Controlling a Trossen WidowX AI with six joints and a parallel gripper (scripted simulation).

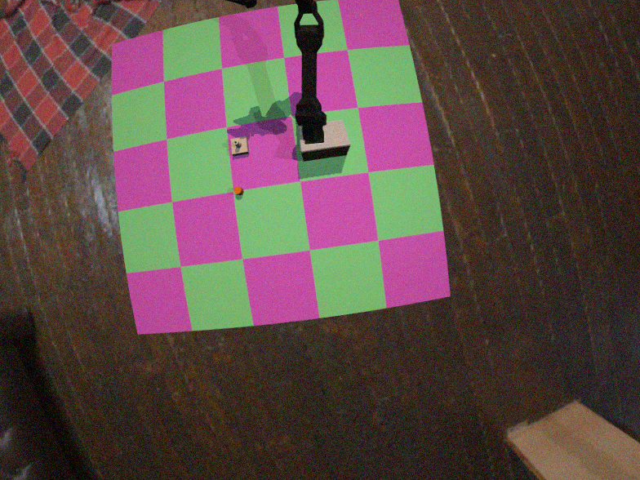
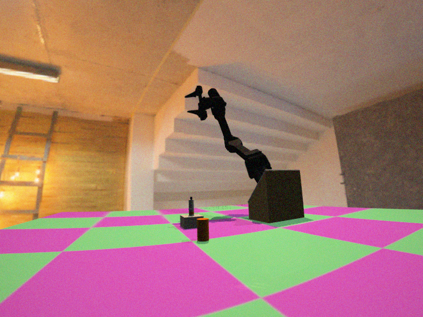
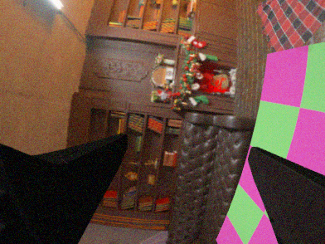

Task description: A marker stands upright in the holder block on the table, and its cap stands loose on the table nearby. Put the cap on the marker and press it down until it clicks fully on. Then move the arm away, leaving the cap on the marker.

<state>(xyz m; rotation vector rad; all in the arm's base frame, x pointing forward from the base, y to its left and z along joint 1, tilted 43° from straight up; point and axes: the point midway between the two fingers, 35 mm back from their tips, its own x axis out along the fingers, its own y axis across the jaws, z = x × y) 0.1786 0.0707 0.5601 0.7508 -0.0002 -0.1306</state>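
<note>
My gripper tip is 50 mm short of the orange cap, 480 mm to the right of it and 550 mm above it. The rest, counted from my gripper tip: holder block (40 mm ahead, 310 mm to the left, 550 mm below).
</note>
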